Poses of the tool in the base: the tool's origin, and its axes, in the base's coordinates. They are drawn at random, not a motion.
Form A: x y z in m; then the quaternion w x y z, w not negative.
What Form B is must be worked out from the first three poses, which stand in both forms.
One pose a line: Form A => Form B
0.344 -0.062 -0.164 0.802 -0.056 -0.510 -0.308 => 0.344 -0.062 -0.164 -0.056 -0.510 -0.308 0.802
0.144 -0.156 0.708 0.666 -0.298 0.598 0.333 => 0.144 -0.156 0.708 -0.298 0.598 0.333 0.666
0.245 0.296 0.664 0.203 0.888 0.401 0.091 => 0.245 0.296 0.664 0.888 0.401 0.091 0.203
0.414 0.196 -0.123 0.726 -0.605 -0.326 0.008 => 0.414 0.196 -0.123 -0.605 -0.326 0.008 0.726
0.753 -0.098 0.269 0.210 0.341 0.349 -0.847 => 0.753 -0.098 0.269 0.341 0.349 -0.847 0.210
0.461 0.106 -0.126 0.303 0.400 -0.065 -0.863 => 0.461 0.106 -0.126 0.400 -0.065 -0.863 0.303
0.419 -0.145 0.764 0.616 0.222 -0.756 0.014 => 0.419 -0.145 0.764 0.222 -0.756 0.014 0.616
